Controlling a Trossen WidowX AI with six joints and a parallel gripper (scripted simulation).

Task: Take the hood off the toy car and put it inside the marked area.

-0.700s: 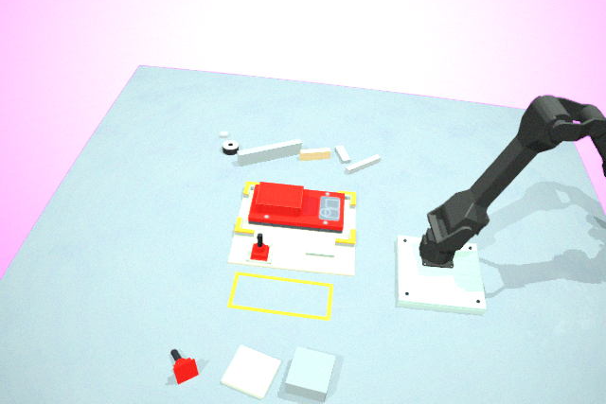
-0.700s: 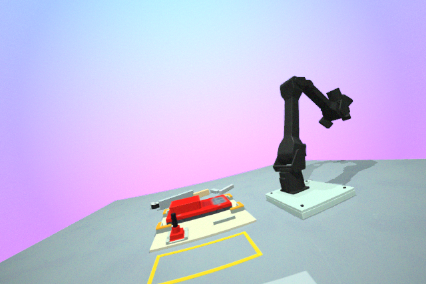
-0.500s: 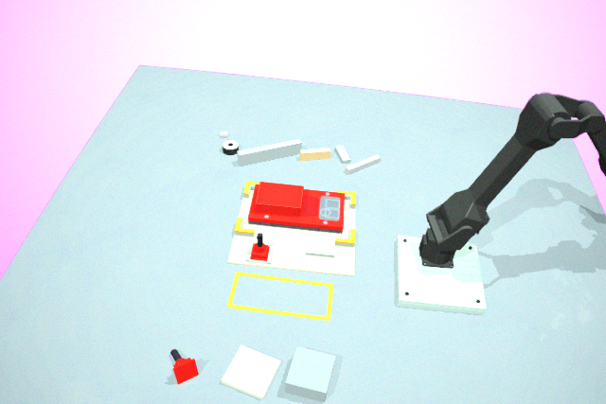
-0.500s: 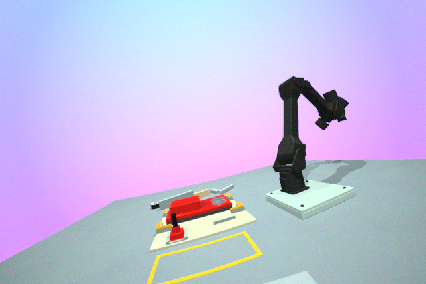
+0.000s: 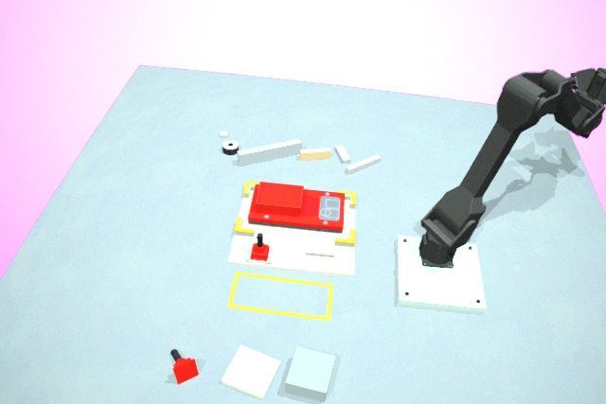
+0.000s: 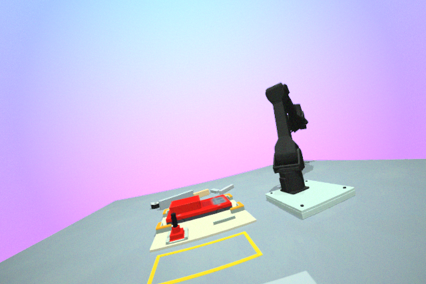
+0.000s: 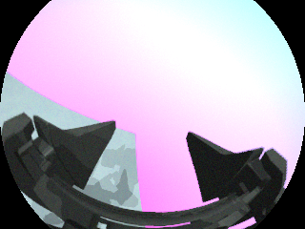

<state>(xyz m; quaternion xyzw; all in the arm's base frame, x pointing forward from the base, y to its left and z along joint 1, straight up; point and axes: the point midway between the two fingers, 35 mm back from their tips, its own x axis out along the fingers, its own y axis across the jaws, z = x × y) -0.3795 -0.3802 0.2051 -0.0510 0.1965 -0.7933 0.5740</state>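
The hood lies 72 cm ahead of my gripper tip, 30 cm to the left of it and 18 cm below it.
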